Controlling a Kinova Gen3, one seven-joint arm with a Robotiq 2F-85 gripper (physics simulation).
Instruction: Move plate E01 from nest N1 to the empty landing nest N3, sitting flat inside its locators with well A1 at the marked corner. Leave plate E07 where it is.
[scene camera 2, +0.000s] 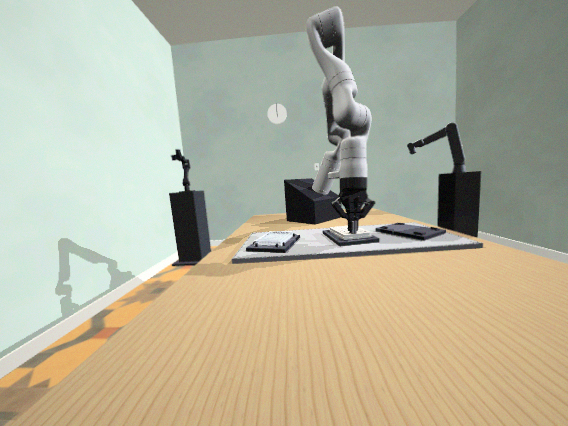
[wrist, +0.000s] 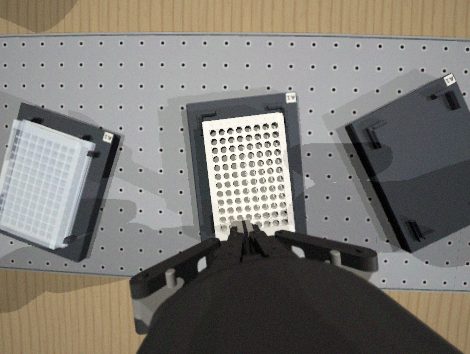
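A white well plate (scene camera 2: 341, 231) (wrist: 250, 175) lies in the middle dark nest (scene camera 2: 361, 241) (wrist: 240, 104), whose A1 tag is at its upper right corner in the wrist view. A clear well plate (scene camera 2: 272, 238) (wrist: 42, 185) lies in the left nest (scene camera 2: 270, 249) (wrist: 95, 192). The right nest (scene camera 2: 411, 231) (wrist: 415, 170) is empty, with its A1 tag at the top corner. The plate and nest numbers are not readable. My gripper (scene camera 2: 353, 231) (wrist: 244, 230) is shut and empty, fingers down over the white plate; whether the tips touch it is unclear. The gripper hides the plate's near end.
The nests stand on a grey perforated board (scene camera 2: 320, 253) (wrist: 140, 65) on the wooden table (scene camera 2: 300, 340) (wrist: 150, 17). A black sloped box (scene camera 2: 302, 202) stands behind the board. Black pedestals with small arms stand at the left (scene camera 2: 189, 225) and right (scene camera 2: 457, 202).
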